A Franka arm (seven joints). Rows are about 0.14 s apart.
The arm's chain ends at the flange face. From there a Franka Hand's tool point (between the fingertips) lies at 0.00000 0.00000 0.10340 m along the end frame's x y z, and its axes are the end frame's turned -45 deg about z.
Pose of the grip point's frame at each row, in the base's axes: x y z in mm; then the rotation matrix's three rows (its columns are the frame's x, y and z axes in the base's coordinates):
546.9, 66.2, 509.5; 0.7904, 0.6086, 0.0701; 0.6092, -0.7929, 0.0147; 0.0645, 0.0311, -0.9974
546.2, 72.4, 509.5; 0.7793, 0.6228, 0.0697; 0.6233, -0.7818, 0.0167; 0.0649, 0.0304, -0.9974
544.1, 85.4, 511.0; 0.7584, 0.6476, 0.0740; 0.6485, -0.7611, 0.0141; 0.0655, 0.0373, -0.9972
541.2, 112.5, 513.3; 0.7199, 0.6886, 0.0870; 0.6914, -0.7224, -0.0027; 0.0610, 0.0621, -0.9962
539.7, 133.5, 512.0; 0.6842, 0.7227, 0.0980; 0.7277, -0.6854, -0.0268; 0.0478, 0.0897, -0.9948
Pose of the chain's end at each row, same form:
539.7, 64.7, 612.6; 0.9892, -0.1286, 0.0701; -0.1299, -0.9914, 0.0147; 0.0676, -0.0236, -0.9974
539.0, 70.7, 612.6; 0.9914, -0.1107, 0.0697; -0.1121, -0.9936, 0.0167; 0.0674, -0.0244, -0.9974
536.4, 83.9, 614.1; 0.9942, -0.0783, 0.0740; -0.0796, -0.9967, 0.0141; 0.0727, -0.0199, -0.9972
532.2, 112.8, 616.3; 0.9960, -0.0221, 0.0870; -0.0219, -0.9997, -0.0027; 0.0870, 0.0008, -0.9962
529.6, 136.3, 614.9; 0.9948, 0.0272, 0.0980; 0.0299, -0.9992, -0.0268; 0.0972, 0.0296, -0.9948

